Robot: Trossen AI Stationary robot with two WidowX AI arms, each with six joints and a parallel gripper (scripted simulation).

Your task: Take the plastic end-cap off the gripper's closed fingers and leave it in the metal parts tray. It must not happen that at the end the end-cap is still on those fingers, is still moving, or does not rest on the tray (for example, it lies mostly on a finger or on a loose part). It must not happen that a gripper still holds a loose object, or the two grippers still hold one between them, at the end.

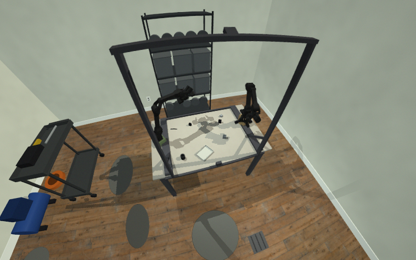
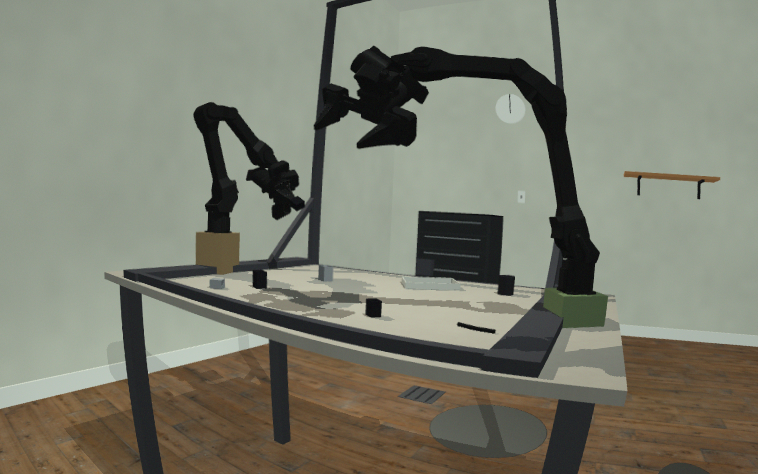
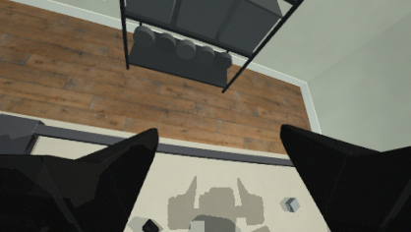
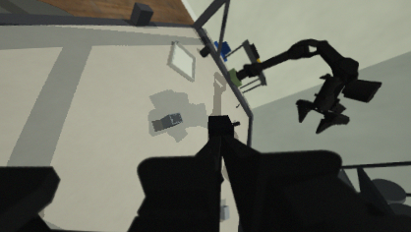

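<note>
Right now the black plastic end-cap is 30 mm to the left of my right hand and 20 mm below it. Round my right hand: metal parts tray (120 mm behind, 400 mm to the left, 220 mm below).
</note>
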